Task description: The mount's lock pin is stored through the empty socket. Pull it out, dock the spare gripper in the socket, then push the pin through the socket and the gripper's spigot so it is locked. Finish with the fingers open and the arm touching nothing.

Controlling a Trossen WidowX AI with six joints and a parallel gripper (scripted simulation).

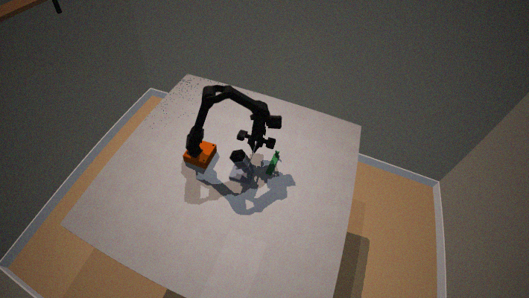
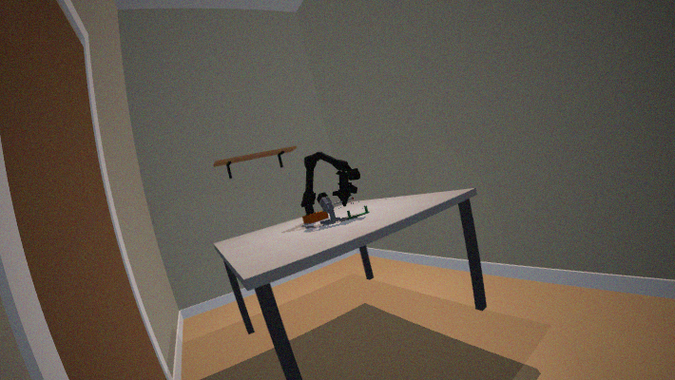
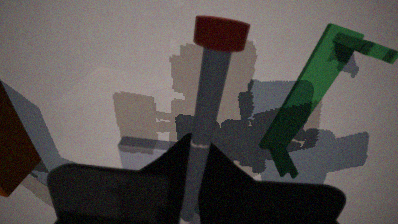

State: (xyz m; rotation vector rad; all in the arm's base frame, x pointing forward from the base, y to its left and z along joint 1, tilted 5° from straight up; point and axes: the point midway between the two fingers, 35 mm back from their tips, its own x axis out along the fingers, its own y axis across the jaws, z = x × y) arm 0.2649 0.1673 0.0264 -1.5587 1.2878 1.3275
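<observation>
The mount is 11 cm to the right of my gripper tip, 1 cm below it and 1 cm ahead of it. Also, from my gripper tip: green pin rest 10 cm ahead, 4 cm below, 3 cm to the left; then spare gripper 11 cm to the right, 5 cm above.
</observation>
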